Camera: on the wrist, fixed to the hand. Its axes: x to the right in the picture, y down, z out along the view.
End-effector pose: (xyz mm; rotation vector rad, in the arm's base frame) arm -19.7 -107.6 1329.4 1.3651 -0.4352 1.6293
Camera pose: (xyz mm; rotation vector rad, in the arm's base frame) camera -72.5 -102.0 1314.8 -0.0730 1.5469 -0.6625
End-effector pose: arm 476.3 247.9 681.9 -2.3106 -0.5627 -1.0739
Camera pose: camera 466.2 193.8 682.1 -0.9009 1.9550 1.2986
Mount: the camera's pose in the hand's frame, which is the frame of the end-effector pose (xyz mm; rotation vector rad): -13.8 36.2 -39.1 -0.0539 -0.9174 2.9552
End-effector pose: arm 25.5 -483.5 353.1 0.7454 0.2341 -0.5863
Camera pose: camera 35.3 -429.4 351.1 0.0442 -1.5595 1.9161
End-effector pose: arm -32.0 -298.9 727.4 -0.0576 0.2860 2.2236
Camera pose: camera -54.0 -339.9 698.0 -0.7830 0.2556 -0.9505
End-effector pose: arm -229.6 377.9 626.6 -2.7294 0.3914 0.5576
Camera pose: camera -240.8 333.4 657.0 -0.4681 -2.4732 -1.2771
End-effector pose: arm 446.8 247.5 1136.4 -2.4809 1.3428 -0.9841
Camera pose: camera 392.5 243.7 1144.8 0.7715 1.9523 0.7942
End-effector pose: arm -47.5 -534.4 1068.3 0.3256 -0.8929 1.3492
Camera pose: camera -66.4 -509.1 1023.2 0.4725 0.8087 -1.3775
